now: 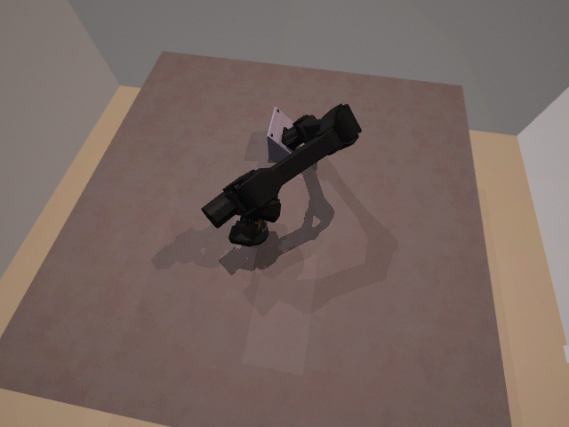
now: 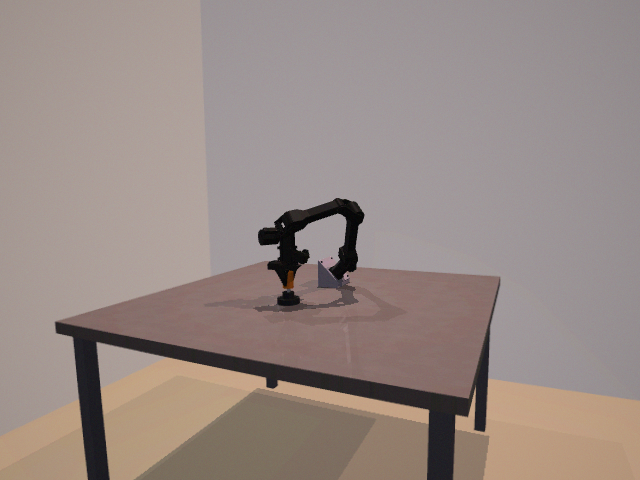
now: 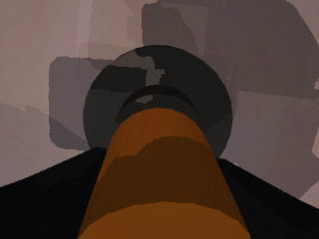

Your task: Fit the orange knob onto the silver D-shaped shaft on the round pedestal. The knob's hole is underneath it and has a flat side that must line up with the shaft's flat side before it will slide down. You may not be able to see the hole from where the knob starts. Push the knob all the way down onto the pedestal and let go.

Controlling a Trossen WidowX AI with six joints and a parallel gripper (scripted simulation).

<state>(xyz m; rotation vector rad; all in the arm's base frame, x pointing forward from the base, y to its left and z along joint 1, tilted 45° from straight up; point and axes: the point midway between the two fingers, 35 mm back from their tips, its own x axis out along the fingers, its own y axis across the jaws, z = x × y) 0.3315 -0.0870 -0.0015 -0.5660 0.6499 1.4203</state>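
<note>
Right now my gripper tip is 40 mm above the black round pedestal. Round my gripper tip: orange knob: 30 mm above.
</note>
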